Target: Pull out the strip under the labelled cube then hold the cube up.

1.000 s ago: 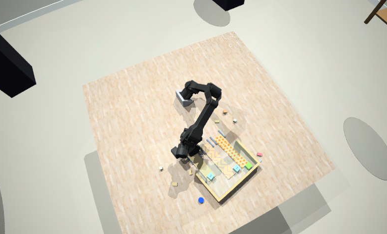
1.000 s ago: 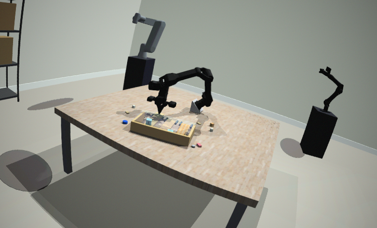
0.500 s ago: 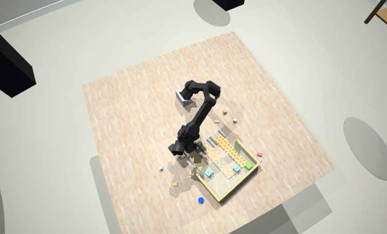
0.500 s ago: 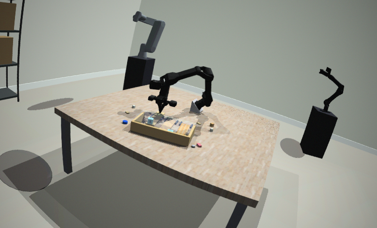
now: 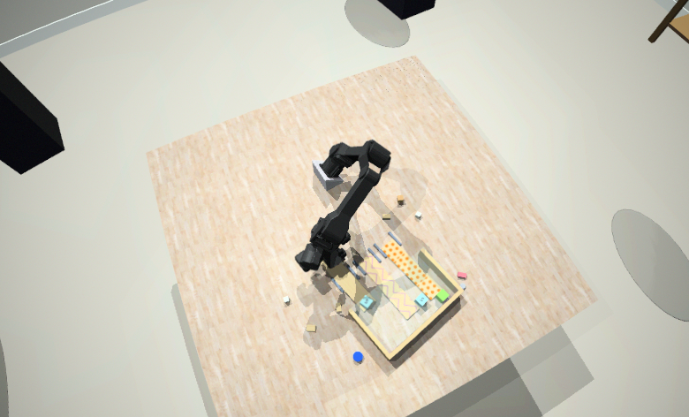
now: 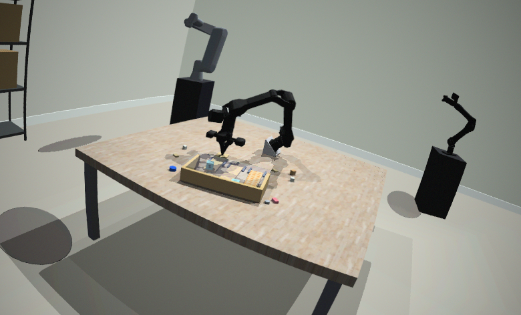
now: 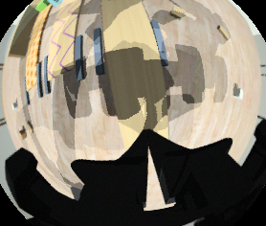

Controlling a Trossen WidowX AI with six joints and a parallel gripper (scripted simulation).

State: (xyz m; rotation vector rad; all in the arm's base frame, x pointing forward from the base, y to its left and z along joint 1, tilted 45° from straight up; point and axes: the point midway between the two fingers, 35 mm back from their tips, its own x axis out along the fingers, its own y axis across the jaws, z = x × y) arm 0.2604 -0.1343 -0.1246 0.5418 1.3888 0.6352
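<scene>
My gripper tip is now 10 cm short of the tan strip and 2 cm to the right of it. The rest, counted from my gripper tip: brown cube: 3 cm behind, 35 cm to the left; blue disc: 33 cm ahead, 9 cm to the right; pink block: 31 cm ahead, 35 cm to the left.
</scene>
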